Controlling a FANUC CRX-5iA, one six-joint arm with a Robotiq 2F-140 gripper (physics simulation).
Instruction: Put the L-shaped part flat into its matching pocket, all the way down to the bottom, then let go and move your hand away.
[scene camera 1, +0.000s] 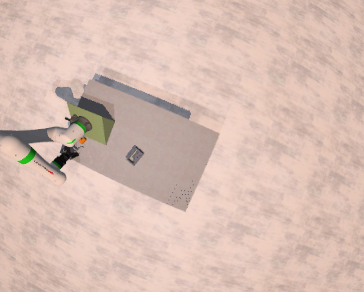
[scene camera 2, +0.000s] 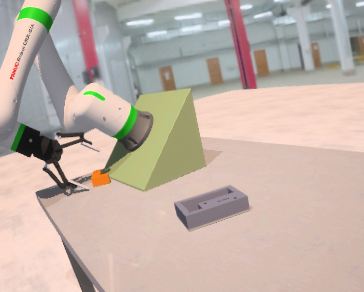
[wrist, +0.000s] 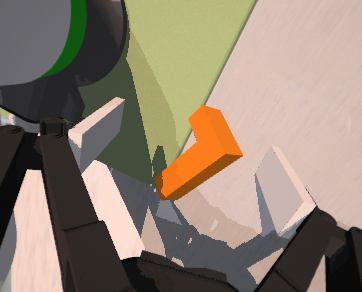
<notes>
My gripper (scene camera 2: 93, 169) is open, holding nothing. Also in view: an orange L-shaped part (wrist: 216, 148).
My gripper shows as well in the wrist view (wrist: 193, 138).
</notes>
